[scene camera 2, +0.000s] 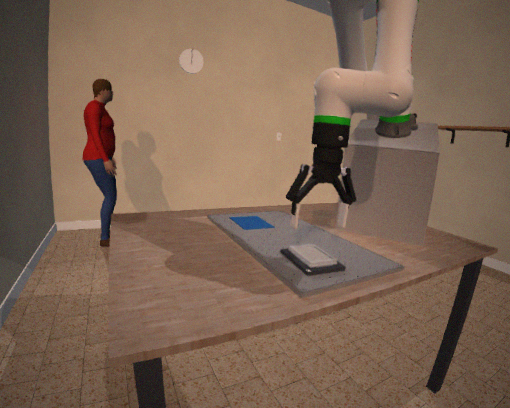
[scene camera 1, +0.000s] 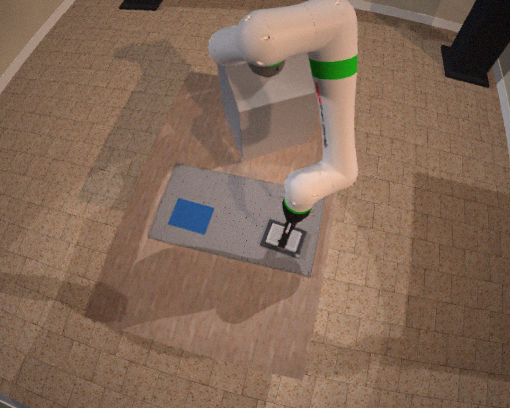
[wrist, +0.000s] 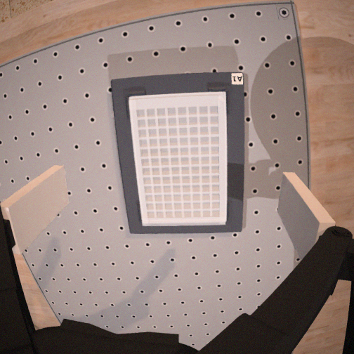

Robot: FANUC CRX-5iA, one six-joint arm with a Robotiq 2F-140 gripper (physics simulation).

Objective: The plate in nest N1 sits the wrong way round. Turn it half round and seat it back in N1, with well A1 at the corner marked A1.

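Observation:
The white plate (scene camera 1: 275, 235) (scene camera 2: 312, 255) (wrist: 180, 160) lies in the dark nest (scene camera 1: 292, 253) (scene camera 2: 325, 270) (wrist: 125, 150), its long sides along the nest's long sides. It looks level. The A1 label (wrist: 237, 78) is on the nest's top right corner in the wrist view. A plain white band runs along the plate's end nearest that label. Lettering on the plate is too small to read, so I cannot tell which corner holds well A1. My gripper (scene camera 1: 285, 236) (scene camera 2: 319, 222) (wrist: 168, 188) is wide open and empty, above the plate, its fingertips clear of it.
The nest stands on a grey perforated board (scene camera 1: 235, 215) (scene camera 2: 370, 262) (wrist: 90, 160) on the wooden table (scene camera 1: 240, 320) (scene camera 2: 190, 310). A blue rectangle (scene camera 1: 191, 216) (scene camera 2: 251, 222) lies at the board's other end. The arm's pedestal (scene camera 1: 280, 125) (scene camera 2: 390, 190) stands behind the board. A person (scene camera 2: 100, 135) stands beyond the table.

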